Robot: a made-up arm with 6 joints.
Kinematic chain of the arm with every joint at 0, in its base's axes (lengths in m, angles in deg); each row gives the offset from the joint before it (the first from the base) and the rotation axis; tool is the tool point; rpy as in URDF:
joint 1: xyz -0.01 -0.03 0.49 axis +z
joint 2: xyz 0 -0.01 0.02 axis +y
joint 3: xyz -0.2 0 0.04 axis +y
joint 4: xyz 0.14 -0.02 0.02 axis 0.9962 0 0.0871
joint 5: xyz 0 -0.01 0.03 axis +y
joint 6: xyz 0.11 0.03 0.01 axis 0.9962 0 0.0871
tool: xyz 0.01 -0.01 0 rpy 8.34 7.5 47.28
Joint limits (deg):
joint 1: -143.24..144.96
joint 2: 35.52..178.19
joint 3: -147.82..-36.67
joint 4: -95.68..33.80
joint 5: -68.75..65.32
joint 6: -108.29..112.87
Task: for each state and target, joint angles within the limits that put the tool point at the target. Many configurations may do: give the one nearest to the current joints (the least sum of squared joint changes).
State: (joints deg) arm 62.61 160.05 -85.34 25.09 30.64 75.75
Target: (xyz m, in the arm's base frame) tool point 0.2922 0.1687 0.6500
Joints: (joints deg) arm 33.29 113.05 -104.39 25.94 26.01 75.30
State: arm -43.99 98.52 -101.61 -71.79 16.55 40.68
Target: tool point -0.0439 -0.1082 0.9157
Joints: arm -58.66 60.44 -120.62 -78.53 33.98 40.89
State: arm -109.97 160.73 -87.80 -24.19 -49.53 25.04
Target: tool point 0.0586 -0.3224 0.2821
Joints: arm -86.42 169.11 -72.86 -36.51 -50.30 25.48
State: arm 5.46 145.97 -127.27 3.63 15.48 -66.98
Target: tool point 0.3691 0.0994 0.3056
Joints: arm 21.08 176.77 -124.84 3.27 10.88 -67.53
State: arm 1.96 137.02 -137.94 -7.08 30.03 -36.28
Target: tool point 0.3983 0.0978 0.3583
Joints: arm 19.86 173.98 -136.90 -6.98 16.99 -37.49
